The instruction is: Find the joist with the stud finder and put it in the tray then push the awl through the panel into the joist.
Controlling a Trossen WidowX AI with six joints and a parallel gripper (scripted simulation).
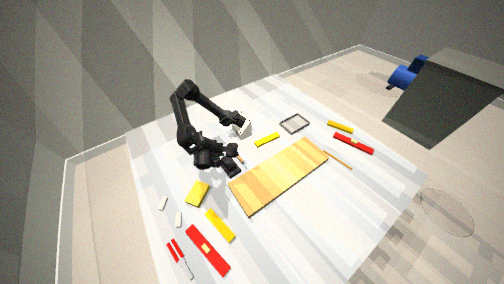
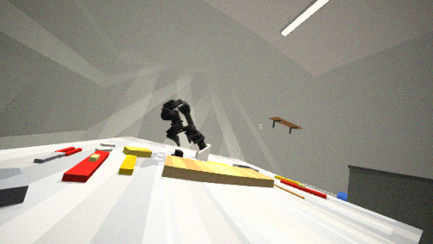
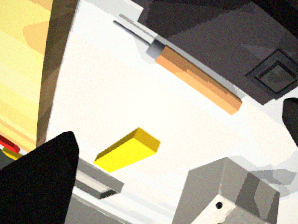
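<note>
My gripper tip is now 5 cm above the stud finder, 2 cm to the left of it and 2 cm past it. Also, from my gripper tip: awl 9 cm below, 5 cm to the left, 1 cm ahead; orange pencil 45 cm to the left, 36 cm ahead, 9 cm below; grey-framed tray 49 cm to the left, 8 cm below, 2 cm ahead.
</note>
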